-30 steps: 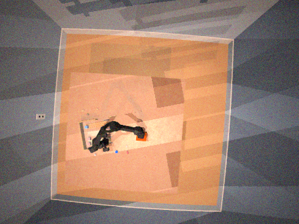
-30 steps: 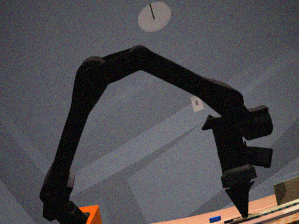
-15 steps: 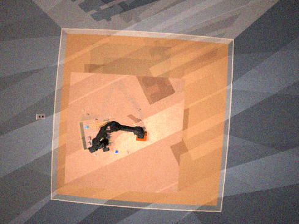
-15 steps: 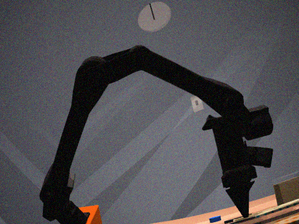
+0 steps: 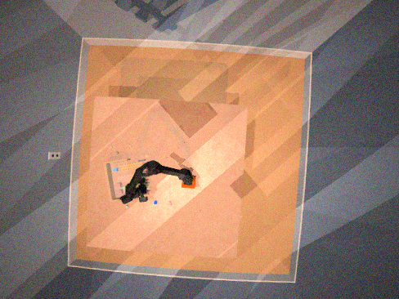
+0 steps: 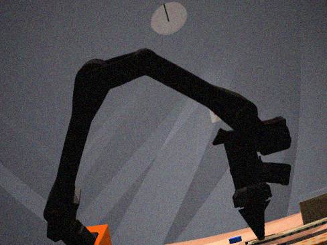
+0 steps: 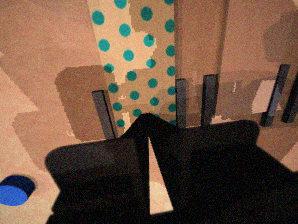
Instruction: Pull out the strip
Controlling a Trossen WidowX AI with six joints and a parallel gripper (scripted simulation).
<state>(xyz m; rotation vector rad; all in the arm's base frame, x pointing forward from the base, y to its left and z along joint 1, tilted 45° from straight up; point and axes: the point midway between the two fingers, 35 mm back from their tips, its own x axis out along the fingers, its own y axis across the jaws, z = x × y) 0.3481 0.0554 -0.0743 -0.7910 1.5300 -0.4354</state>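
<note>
My gripper tip is now 90 mm past the small blue disc and 120 mm to the right of it.
</note>
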